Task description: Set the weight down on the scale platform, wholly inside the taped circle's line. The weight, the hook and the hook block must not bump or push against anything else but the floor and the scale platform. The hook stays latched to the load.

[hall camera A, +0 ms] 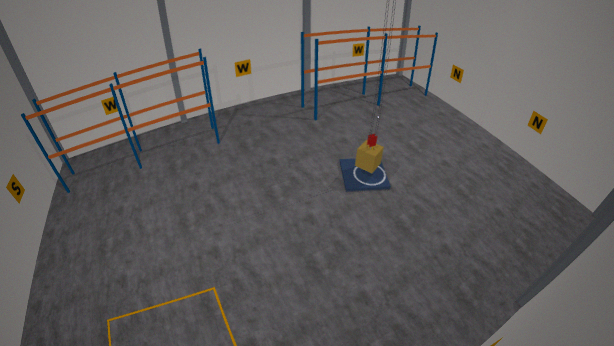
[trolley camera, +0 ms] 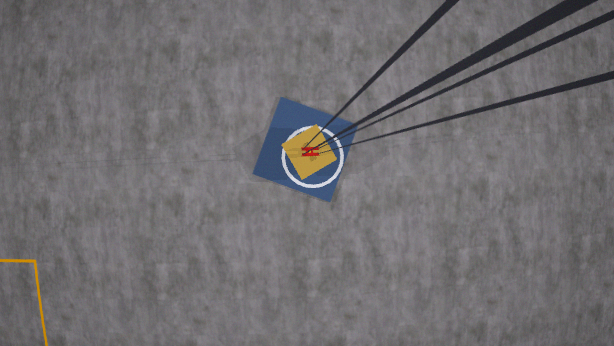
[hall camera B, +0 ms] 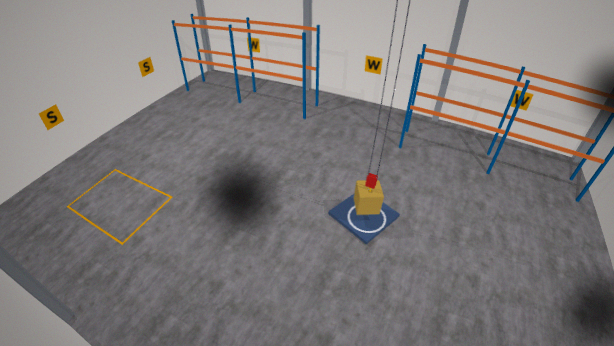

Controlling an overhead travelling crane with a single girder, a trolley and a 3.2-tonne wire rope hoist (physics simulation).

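Note:
The yellow weight [hall camera A: 369, 159] [hall camera B: 368, 200] [trolley camera: 300, 164] hangs upright, a little above the blue scale platform [hall camera A: 347, 172] [hall camera B: 339, 214] [trolley camera: 272, 120]. Its shadow lies on the platform. In the trolley view, the weight overlaps the upper-left part of the white taped circle [hall camera A: 370, 184] [hall camera B: 367, 232] [trolley camera: 313, 186], with its left and top corners at the line. The red hook block [hall camera A: 372, 140] [hall camera B: 371, 180] [trolley camera: 310, 151] is over the weight. The hook [hall camera B: 370, 190] is small below it and holds the weight; its latch is too small to make out.
Two blue and orange racks stand along the W wall, the left rack [hall camera A: 125, 125] [hall camera B: 304, 75] and the right rack [hall camera A: 316, 80] [hall camera B: 509, 125], apart from the weight. A yellow outline [hall camera A: 161, 304] [hall camera B: 95, 225] [trolley camera: 40, 300] is marked on the floor. Dark blurs cover parts of hall camera B.

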